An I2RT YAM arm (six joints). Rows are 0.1 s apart.
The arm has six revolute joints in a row. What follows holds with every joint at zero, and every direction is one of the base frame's.
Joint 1 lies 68 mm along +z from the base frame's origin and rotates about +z.
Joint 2 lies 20 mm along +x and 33.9 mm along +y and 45.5 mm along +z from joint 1 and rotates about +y.
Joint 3 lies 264 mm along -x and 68.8 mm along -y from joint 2 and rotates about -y.
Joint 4 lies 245 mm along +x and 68.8 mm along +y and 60 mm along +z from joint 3 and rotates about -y.
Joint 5 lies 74 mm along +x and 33.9 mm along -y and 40.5 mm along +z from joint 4 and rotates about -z.
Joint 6 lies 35.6 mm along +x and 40.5 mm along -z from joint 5 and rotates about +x.
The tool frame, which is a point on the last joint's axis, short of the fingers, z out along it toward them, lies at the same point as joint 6; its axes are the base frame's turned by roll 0, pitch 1.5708 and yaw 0 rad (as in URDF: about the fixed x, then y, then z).
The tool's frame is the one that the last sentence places.
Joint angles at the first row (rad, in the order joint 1, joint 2, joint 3, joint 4, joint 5, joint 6):
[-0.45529 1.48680 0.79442 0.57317 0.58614 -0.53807]
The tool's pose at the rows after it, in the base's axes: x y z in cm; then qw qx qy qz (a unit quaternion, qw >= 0):
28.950 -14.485 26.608 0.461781 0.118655 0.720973 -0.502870
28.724 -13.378 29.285 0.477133 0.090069 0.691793 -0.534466
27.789 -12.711 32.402 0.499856 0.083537 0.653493 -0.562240
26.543 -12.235 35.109 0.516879 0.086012 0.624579 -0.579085
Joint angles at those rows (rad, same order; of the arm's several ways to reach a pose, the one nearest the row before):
[-0.40302 1.45207 0.79937 0.57125 0.58653 -0.61971]
[-0.37251 1.39982 0.81958 0.61247 0.59873 -0.73072]
[-0.36296 1.33611 0.84437 0.65253 0.60217 -0.80854]
[-0.36299 1.27279 0.87150 0.65249 0.60100 -0.84935]

